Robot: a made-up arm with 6 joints.
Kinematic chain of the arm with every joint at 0, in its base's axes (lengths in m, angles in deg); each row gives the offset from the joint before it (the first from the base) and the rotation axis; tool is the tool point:
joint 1: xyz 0 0 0.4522 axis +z
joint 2: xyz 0 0 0 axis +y
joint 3: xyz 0 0 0.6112 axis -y
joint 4: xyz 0 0 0 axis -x
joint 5: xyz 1.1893 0 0 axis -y
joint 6: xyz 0 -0.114 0 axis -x
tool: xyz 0 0 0
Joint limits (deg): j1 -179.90..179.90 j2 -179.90..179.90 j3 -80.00..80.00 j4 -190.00..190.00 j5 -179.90..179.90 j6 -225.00..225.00
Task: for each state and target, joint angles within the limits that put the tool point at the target. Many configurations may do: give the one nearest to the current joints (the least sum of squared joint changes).
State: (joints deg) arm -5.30 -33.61 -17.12 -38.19 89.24 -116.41
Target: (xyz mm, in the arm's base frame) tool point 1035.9 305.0 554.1
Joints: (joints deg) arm 21.02 -0.08 -21.84 -40.35 89.24 -116.41
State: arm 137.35 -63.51 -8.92 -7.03 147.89 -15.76
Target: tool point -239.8 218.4 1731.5
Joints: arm 158.08 -51.29 -1.64 -7.28 147.89 -15.76
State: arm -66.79 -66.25 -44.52 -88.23 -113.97 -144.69
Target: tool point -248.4 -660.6 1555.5
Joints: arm -109.11 -33.00 2.04 -80.72 -113.97 -144.69
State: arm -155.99 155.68 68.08 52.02 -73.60 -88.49
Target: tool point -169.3 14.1 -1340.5
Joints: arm -159.88 169.43 77.18 51.18 -73.60 -88.49
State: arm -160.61 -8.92 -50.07 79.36 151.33 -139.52
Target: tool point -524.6 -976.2 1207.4
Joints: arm -117.66 -7.26 -5.55 84.18 151.33 -139.52
